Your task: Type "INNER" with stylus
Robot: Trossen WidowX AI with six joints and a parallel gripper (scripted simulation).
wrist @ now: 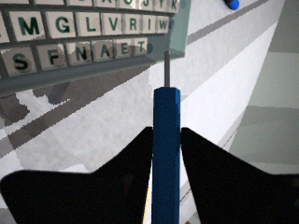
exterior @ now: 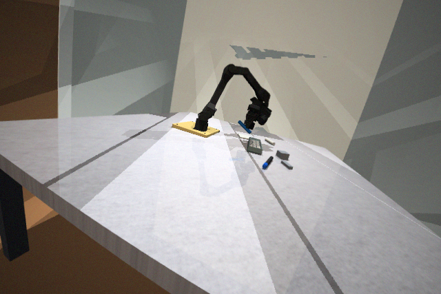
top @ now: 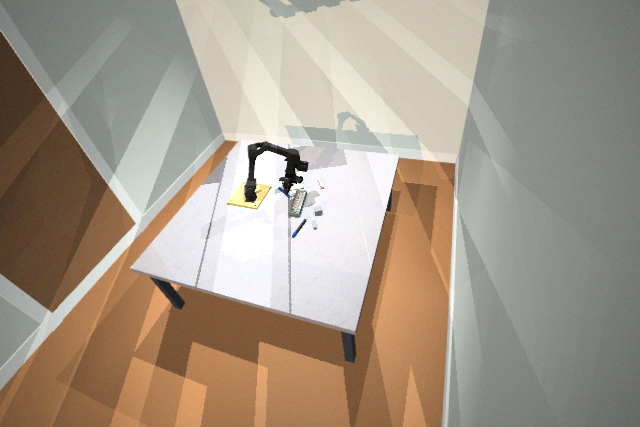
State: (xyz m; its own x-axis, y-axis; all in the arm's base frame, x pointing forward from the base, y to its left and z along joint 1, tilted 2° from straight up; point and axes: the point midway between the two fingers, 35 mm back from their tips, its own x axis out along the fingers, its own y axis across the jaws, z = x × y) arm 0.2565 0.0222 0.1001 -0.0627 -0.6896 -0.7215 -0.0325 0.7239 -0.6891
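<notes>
The blue stylus lies 10 mm ahead of my gripper tip and 10 mm below it. Round my gripper tip: white stick 160 mm ahead, 210 mm to the left, 80 mm below; flat grey piece 210 mm ahead, 150 mm to the right, 80 mm below; pen 120 mm ahead, 210 mm to the right, 80 mm below.
</notes>
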